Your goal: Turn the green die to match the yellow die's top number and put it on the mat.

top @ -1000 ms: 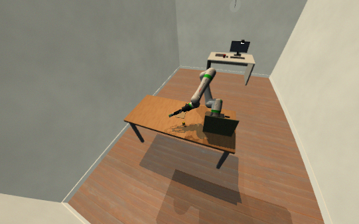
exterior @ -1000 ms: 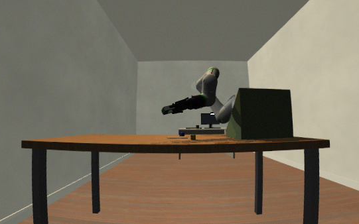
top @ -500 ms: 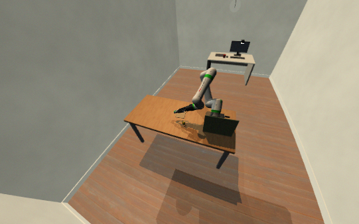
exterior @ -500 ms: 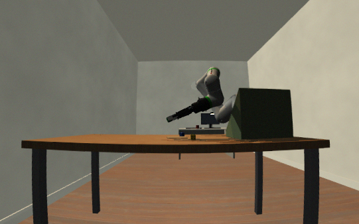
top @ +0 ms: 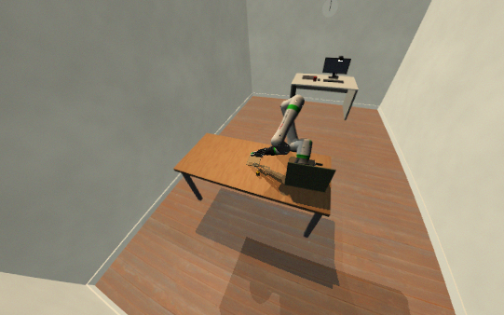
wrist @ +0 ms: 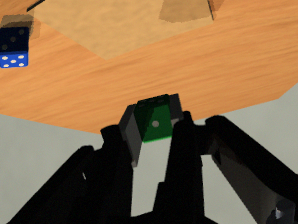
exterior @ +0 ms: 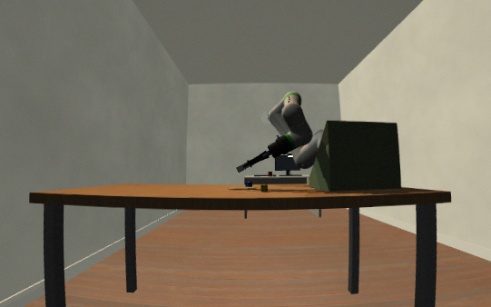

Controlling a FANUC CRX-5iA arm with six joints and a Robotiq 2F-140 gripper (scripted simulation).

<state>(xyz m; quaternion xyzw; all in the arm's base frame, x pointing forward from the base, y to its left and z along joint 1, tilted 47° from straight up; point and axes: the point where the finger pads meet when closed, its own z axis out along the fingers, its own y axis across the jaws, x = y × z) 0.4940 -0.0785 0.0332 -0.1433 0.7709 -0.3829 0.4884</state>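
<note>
My hand is 1 cm short of the pale mat and 11 cm above it. Round my hand: blue die: 4 cm behind, 11 cm to the right, 10 cm below; then yellow die: 8 cm behind, 17 cm to the left, 10 cm below; then green die: 2 cm ahead, 1 cm below.
</note>
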